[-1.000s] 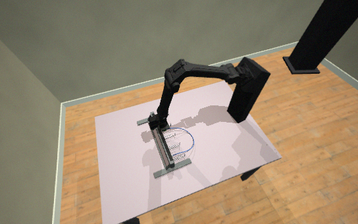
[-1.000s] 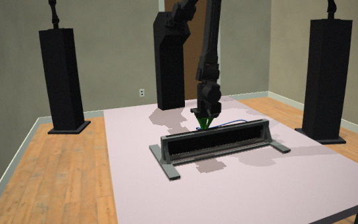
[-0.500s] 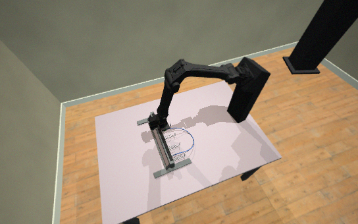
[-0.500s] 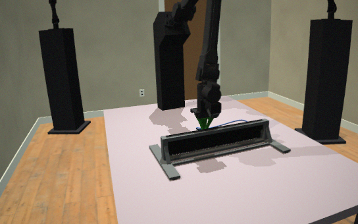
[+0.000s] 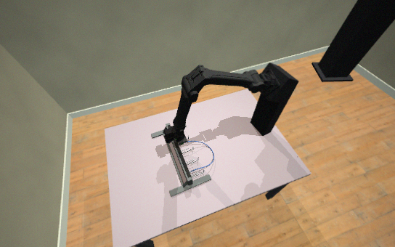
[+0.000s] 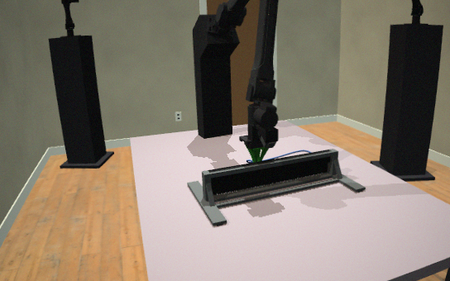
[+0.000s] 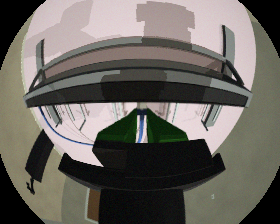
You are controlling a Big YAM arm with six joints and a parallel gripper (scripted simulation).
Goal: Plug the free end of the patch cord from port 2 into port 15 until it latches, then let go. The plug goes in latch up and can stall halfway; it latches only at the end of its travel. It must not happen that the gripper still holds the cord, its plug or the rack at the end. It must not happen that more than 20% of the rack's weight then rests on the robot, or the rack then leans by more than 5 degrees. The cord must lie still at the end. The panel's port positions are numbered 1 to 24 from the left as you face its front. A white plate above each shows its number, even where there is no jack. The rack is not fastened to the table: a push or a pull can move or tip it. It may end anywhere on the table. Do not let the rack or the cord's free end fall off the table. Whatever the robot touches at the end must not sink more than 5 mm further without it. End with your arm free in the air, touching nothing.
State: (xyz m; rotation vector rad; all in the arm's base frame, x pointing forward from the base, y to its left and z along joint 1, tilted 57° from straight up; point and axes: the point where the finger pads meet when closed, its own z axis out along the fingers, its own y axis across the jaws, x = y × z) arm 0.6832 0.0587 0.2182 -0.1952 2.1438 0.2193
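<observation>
Right now the plug is 20 mm ahead of my hand and 10 mm to the left of it.
</observation>
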